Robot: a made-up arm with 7 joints. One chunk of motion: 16 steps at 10 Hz.
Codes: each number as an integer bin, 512 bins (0 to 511) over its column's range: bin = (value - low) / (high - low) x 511, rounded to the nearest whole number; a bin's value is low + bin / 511 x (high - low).
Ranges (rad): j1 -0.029..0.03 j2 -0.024..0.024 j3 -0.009..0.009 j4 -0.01..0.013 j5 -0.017..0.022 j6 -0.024..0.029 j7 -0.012..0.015
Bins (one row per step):
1: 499 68 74 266 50 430 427
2: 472 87 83 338 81 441 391
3: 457 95 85 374 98 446 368
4: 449 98 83 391 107 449 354
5: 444 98 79 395 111 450 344
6: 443 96 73 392 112 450 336
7: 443 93 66 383 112 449 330
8: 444 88 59 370 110 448 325
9: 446 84 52 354 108 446 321
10: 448 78 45 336 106 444 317
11: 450 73 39 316 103 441 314
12: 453 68 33 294 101 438 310
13: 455 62 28 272 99 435 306
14: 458 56 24 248 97 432 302
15: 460 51 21 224 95 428 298
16: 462 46 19 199 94 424 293
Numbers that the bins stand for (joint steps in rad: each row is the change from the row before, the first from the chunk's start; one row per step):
1: 0.02861 -0.01761 -0.00639 0.00197 -0.01318 0.02060 0.01056
2: 0.02550 -0.01583 -0.00608 0.00521 -0.01082 0.02174 0.00866
3: 0.02377 -0.01508 -0.00601 0.00683 -0.00952 0.02226 0.00744
4: 0.02284 -0.01479 -0.00608 0.00760 -0.00883 0.02257 0.00670
5: 0.02226 -0.01479 -0.00622 0.00778 -0.00853 0.02267 0.00618
6: 0.02215 -0.01498 -0.00643 0.00764 -0.00845 0.02267 0.00575
7: 0.02215 -0.01526 -0.00668 0.00724 -0.00845 0.02257 0.00544
8: 0.02226 -0.01573 -0.00692 0.00665 -0.00860 0.02247 0.00517
9: 0.02250 -0.01611 -0.00717 0.00593 -0.00876 0.02226 0.00496
10: 0.02273 -0.01667 -0.00741 0.00512 -0.00891 0.02205 0.00475
11: 0.02296 -0.01714 -0.00763 0.00422 -0.00914 0.02174 0.00459
12: 0.02330 -0.01761 -0.00784 0.00323 -0.00929 0.02143 0.00438
13: 0.02353 -0.01818 -0.00801 0.00224 -0.00944 0.02112 0.00417
14: 0.02388 -0.01874 -0.00815 0.00116 -0.00960 0.02081 0.00396
15: 0.02411 -0.01921 -0.00826 0.00008 -0.00975 0.02039 0.00375
16: 0.02434 -0.01968 -0.00833 -0.00104 -0.00983 0.01998 0.00348

